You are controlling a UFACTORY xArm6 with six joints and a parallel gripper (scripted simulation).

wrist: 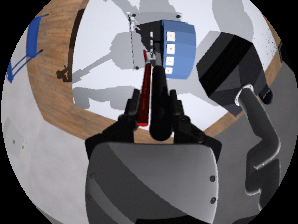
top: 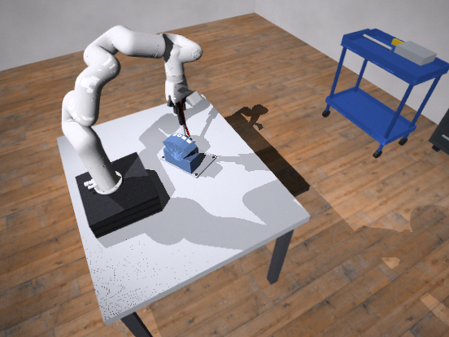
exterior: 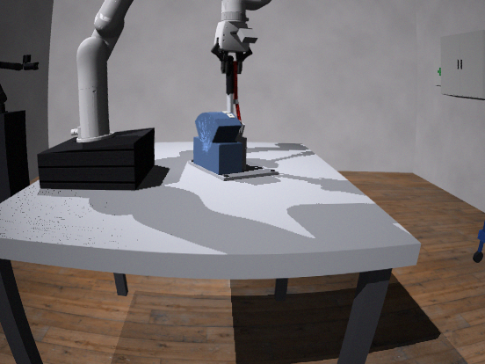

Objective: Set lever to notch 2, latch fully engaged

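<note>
My gripper is now 110 mm above the red bar and 20 mm short of it.
</note>
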